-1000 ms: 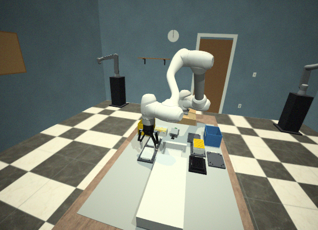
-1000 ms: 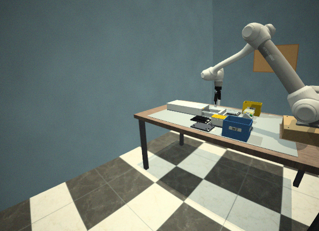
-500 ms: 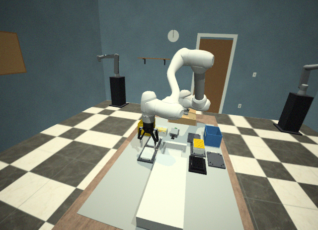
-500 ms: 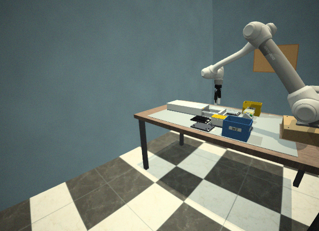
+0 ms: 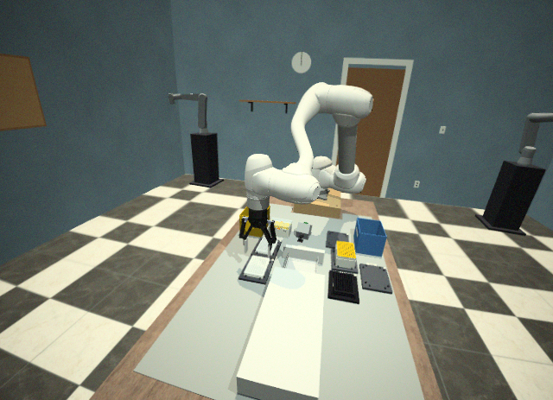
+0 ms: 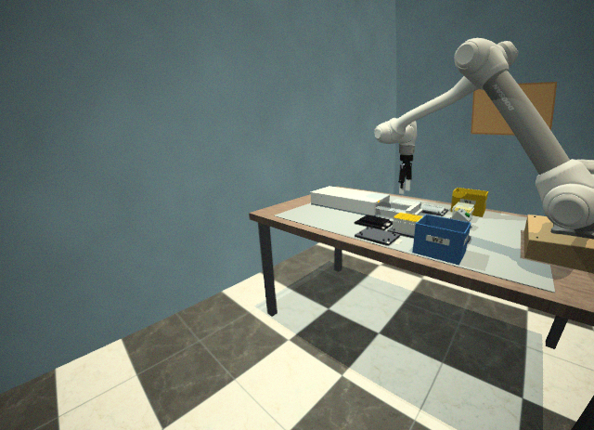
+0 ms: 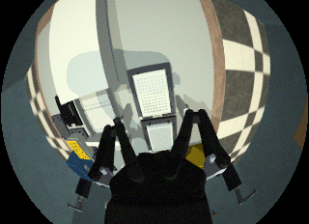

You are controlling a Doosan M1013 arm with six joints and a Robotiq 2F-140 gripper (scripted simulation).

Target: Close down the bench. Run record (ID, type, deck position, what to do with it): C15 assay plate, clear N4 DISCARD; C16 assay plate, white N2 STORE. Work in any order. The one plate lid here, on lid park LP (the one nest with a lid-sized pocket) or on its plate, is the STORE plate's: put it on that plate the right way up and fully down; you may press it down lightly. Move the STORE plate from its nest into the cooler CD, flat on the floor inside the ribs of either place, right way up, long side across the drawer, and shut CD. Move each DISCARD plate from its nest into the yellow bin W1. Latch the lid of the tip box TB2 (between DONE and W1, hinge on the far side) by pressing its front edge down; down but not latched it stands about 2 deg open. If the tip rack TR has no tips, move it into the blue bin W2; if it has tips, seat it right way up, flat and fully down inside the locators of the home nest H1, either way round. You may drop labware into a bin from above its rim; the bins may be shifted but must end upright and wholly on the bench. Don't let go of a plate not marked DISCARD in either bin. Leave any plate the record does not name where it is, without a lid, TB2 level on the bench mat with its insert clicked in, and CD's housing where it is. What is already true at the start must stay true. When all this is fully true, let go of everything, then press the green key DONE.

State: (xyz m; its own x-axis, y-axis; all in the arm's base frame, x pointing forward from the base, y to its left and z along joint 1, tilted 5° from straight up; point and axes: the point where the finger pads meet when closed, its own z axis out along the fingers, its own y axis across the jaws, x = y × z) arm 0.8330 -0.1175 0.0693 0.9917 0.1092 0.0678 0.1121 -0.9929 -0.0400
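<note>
Right now the clear plate lid is 90 mm below my hand. Also, from my hand: clear plate (170 mm behind, 100 mm below, 20 mm to the right); grey nest (110 mm below); white plate (90 mm below).
</note>
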